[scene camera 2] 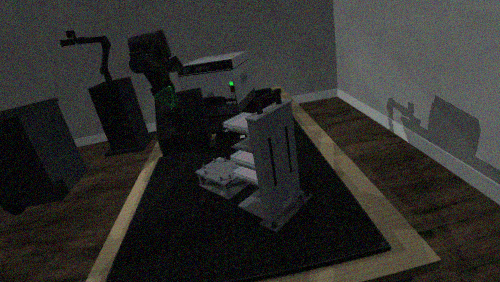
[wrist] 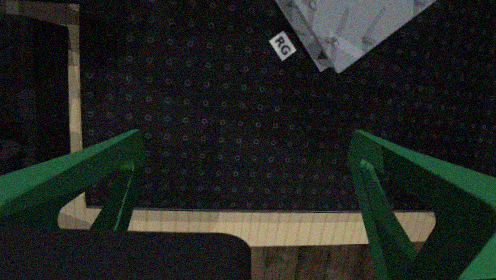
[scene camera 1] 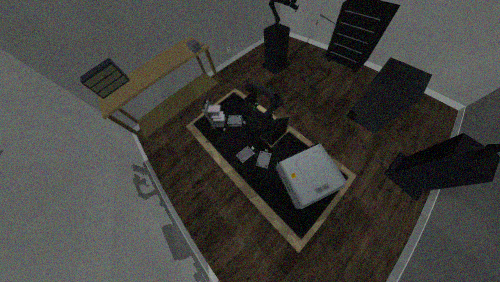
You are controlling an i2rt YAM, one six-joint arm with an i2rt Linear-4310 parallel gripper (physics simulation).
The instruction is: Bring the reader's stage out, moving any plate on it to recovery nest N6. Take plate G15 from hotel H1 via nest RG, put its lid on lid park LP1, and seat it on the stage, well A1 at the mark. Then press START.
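Frame: origin at the arm's base, x left, y back, z up, level; millimetres.
Where they show: gripper, fingertip midpoint: [scene camera 2: 175, 106] [wrist: 247, 141] [scene camera 1: 250, 107]; arm's base, link origin: [scene camera 2: 177, 115] [scene camera 1: 273, 124].
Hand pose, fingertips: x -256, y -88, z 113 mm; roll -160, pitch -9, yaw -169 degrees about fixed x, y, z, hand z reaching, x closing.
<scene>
Things, the pixels of their top centre, and the offset from my fingertips. Level surfaces: height alone.
- Nest RG, top centre: [scene camera 2: 221, 165] [scene camera 1: 234, 118] dx -148, dy -149, dz -195 mm
- white reader, top centre: [scene camera 2: 213, 58] [scene camera 1: 312, 171] dx +807, dy -58, dz +63 mm
- black board, surface height: dz -270 mm
My gripper [scene camera 2: 166, 96] [wrist: 247, 141] is open and empty, its green fingers wide apart above the board near its wooden edge. Nest RG [wrist: 365, 25] [scene camera 2: 220, 172] [scene camera 1: 235, 120], a pale stand, is partly cut off at the top of the wrist view, ahead and right of the fingers; its label [wrist: 282, 46] lies beside it. The hotel [scene camera 2: 274, 160] stands next to the nest, with pale plates [scene camera 2: 243, 159] on several levels; their labels are unreadable. The white reader [scene camera 1: 312, 175] [scene camera 2: 215, 82] shows a green light [scene camera 2: 231, 84]. Its stage and START button cannot be made out.
Two flat pale nests or parks [scene camera 1: 245, 154] [scene camera 1: 264, 159] lie between hotel and reader; which is which is unclear. The black board [scene camera 2: 165, 235] has a wooden border [scene camera 1: 245, 191]. A wooden side bench [scene camera 1: 155, 70] and dark pedestals [scene camera 1: 276, 47] stand away from the table.
</scene>
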